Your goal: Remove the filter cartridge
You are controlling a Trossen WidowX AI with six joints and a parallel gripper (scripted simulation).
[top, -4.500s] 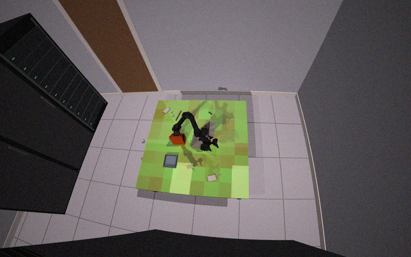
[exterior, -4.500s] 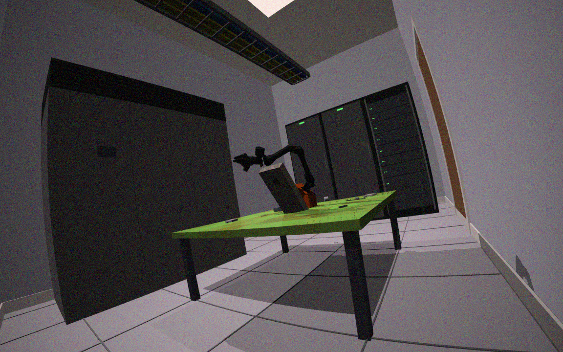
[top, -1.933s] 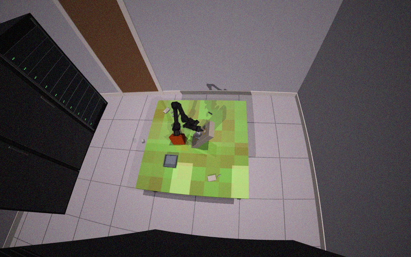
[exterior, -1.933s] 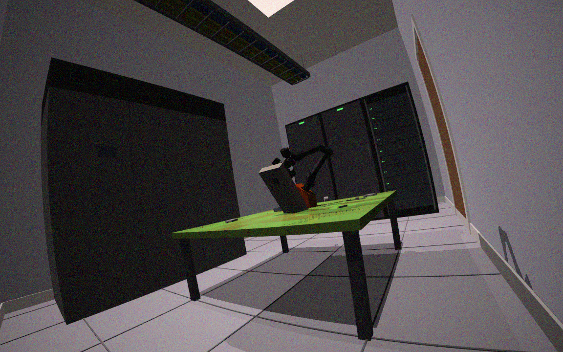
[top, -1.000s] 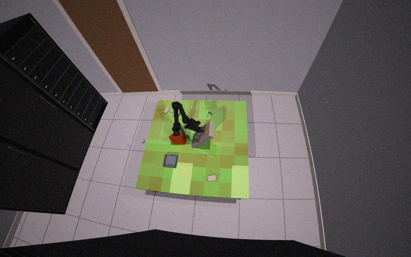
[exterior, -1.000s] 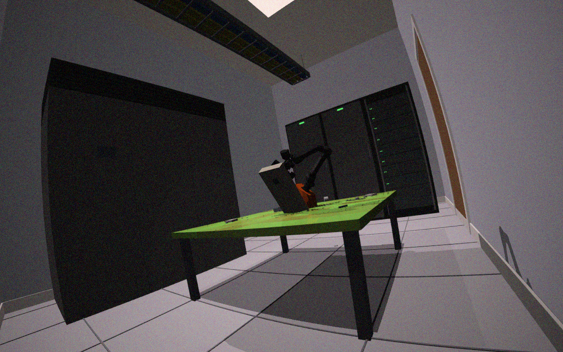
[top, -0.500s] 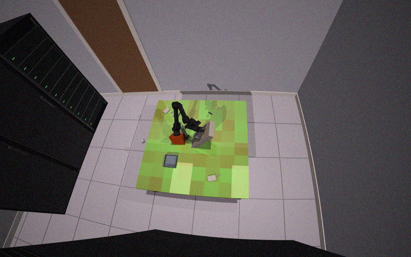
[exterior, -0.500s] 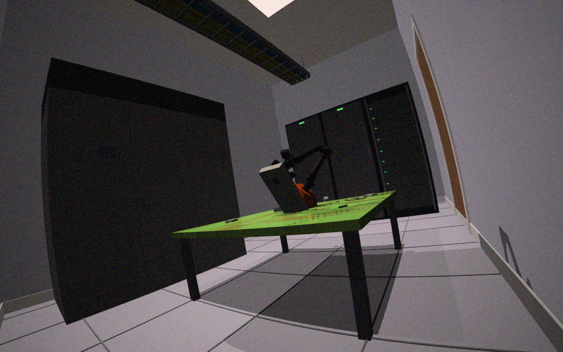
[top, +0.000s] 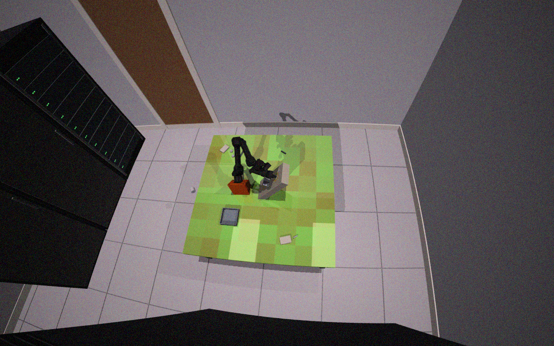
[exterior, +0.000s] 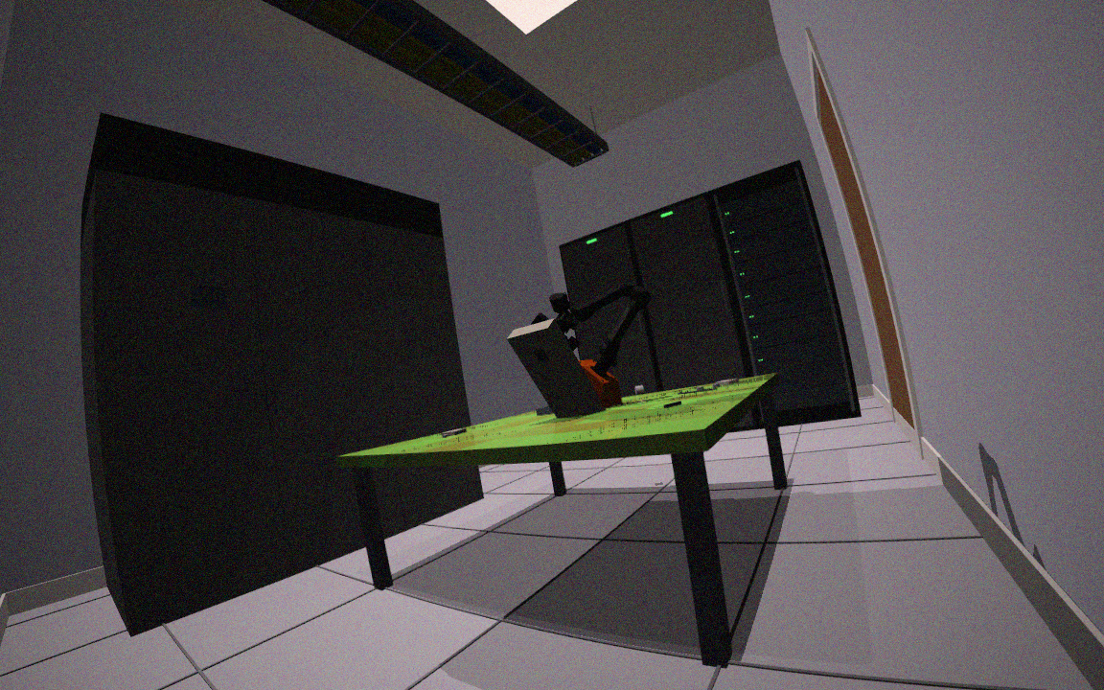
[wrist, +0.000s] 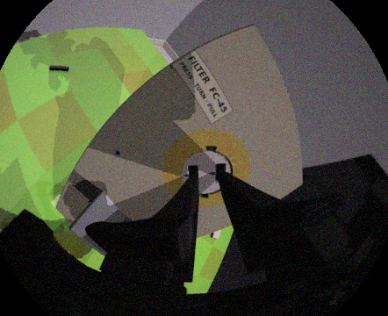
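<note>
Right now the round filter cartridge is 10 mm below my gripper tip and 10 mm ahead of it. Round my gripper tip: small dark piece 420 mm to the left, 260 mm below, 20 mm ahead; then grey service panel 80 mm below, 30 mm behind; then dark square tray 420 mm behind, 280 mm to the right, 260 mm below.
</note>
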